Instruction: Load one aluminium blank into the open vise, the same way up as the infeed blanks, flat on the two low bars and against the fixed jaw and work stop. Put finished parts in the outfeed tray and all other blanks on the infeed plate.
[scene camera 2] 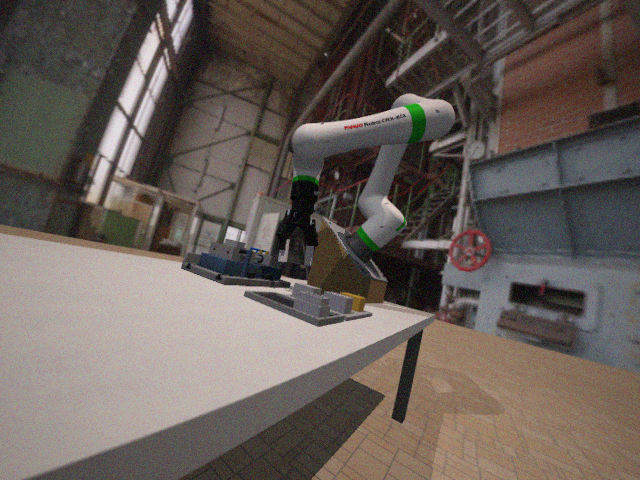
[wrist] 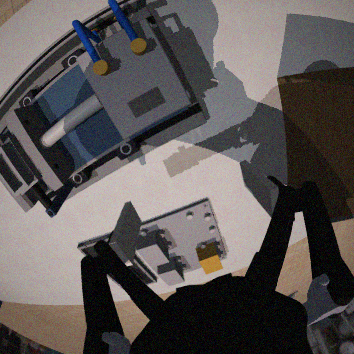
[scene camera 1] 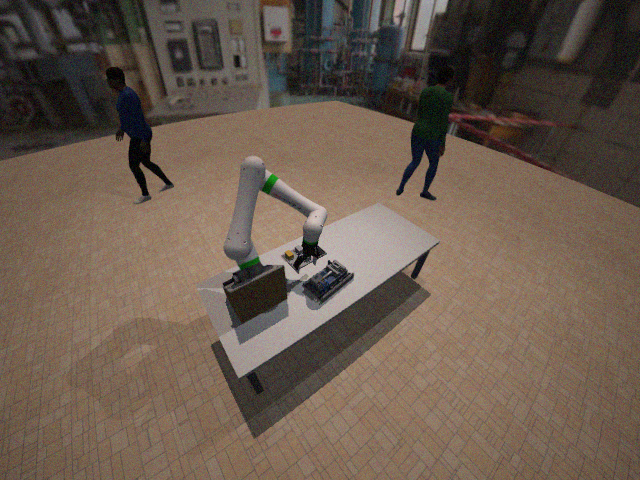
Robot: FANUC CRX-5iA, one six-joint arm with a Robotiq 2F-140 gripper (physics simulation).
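Pixels of known places: gripper, between the fingertips: (scene camera 2: 296, 263) (wrist: 187, 193) (scene camera 1: 305, 267); arm's base, origin of its link: (scene camera 2: 355, 249) (scene camera 1: 254, 274).
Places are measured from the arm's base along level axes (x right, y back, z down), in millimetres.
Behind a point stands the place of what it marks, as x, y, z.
Observation:
My gripper (scene camera 1: 306, 262) @[82, -327, 119] (scene camera 2: 295, 255) @[82, -327, 119] (wrist: 187, 193) @[82, -327, 119] is wide open and empty, pointing down above the table near the infeed plate. The infeed plate (wrist: 195, 225) @[-48, -354, 201] is light grey with holes; two grey blanks (wrist: 152, 255) @[-40, -444, 165] (wrist: 170, 275) @[-122, -450, 165] stand on it. The outfeed tray (scene camera 2: 268, 298) @[-16, -561, 204] (wrist: 87, 246) @[15, -568, 196] is beside it, partly hidden by a finger in the wrist view. A stepped grey part (scene camera 2: 312, 303) @[-131, -579, 182] stands in the tray. The vise (scene camera 1: 328, 279) @[237, -386, 149] (scene camera 2: 219, 263) @[182, -544, 165] (wrist: 75, 120) @[209, -388, 124] has a blue body and grey jaws; I cannot tell what lies between its jaws.
A yellow block (scene camera 1: 288, 254) @[-133, -351, 165] (scene camera 2: 356, 301) @[-159, -385, 177] (wrist: 210, 262) @[-131, -361, 165] is at the infeed plate's edge. Blue hoses (wrist: 127, 25) @[252, -301, 99] rise from the vise. The brown robot pedestal (scene camera 1: 258, 297) @[115, 58, 49] (scene camera 2: 336, 263) @[20, -136, 83] (wrist: 320, 140) @[55, -132, 120] stands near the vise on the white table (scene camera 1: 382, 232) @[167, -1142, 209]. Two people stand on the floor beyond it.

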